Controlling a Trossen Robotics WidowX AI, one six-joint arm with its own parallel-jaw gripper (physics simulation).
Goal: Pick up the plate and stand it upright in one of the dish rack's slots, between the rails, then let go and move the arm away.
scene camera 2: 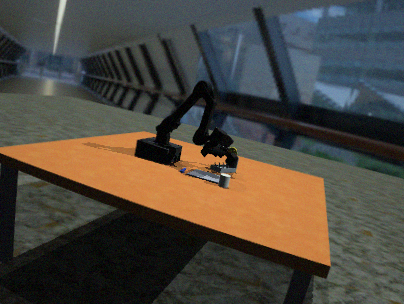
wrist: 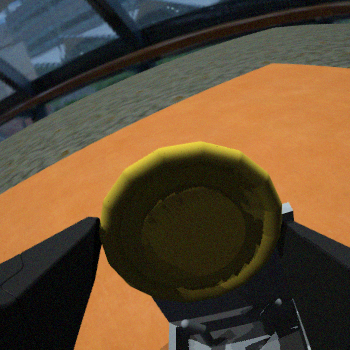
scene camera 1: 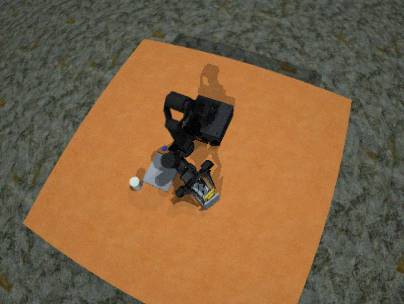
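Note:
The yellow plate [scene camera 1: 210, 194] [scene camera 2: 233, 150] [wrist: 195, 230] is on edge, tilted, with its hollow face towards the wrist camera. My gripper [scene camera 1: 209, 195] [wrist: 192, 232] is shut on the plate, one finger at each side of its rim. The grey dish rack [scene camera 1: 212, 202] [scene camera 2: 228, 170] [wrist: 172, 332] stands on the table under the gripper; its pegs and tall end wall show in the wrist view, partly behind the plate and the right finger. The plate is over the rack, near its end wall. Its lower edge against the slots is hidden, so I cannot tell whether it is between rails.
A flat grey board [scene camera 1: 154, 172] [scene camera 2: 200, 174] lies beside the rack, partly under the arm. A white cylinder [scene camera 1: 135, 183] [scene camera 2: 225, 180] stands at the board's outer side. A small blue object [scene camera 1: 164, 148] [scene camera 2: 183, 170] lies near the board's end towards the arm's base.

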